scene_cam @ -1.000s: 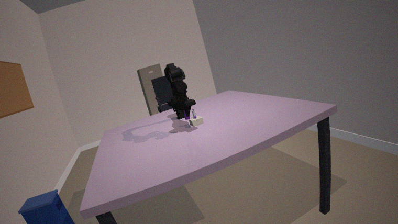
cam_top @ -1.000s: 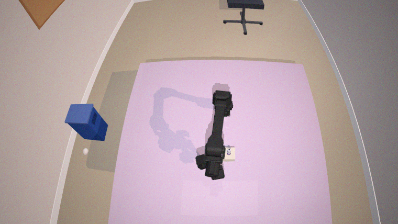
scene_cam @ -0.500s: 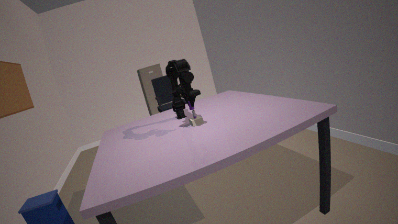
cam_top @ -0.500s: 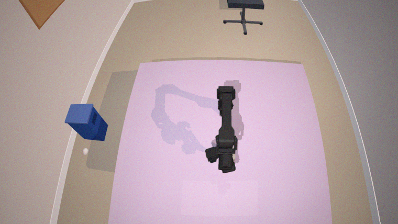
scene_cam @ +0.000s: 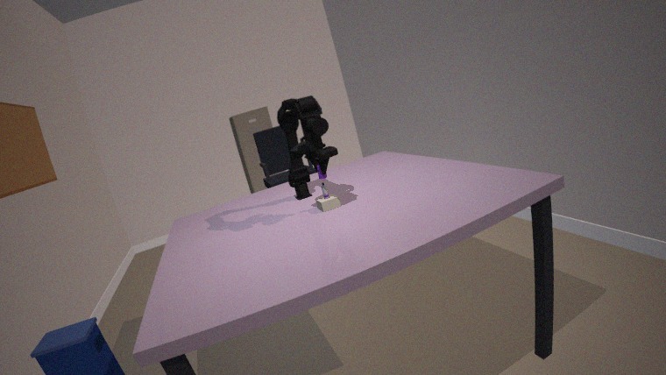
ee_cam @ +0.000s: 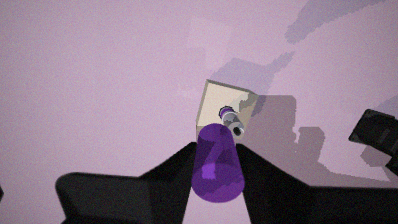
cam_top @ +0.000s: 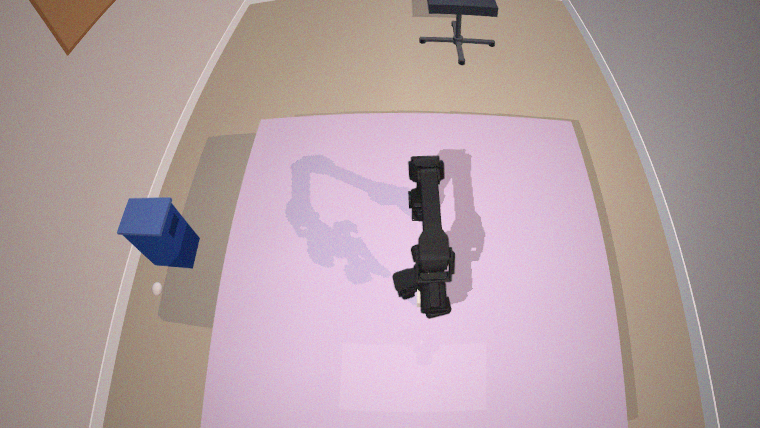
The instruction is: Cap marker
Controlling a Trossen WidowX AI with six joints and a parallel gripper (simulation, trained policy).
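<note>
Now: gripper tip 3 cm past the cream holder block and 12 cm above it. Round my gripper tip: purple cap 1 cm above.
</note>
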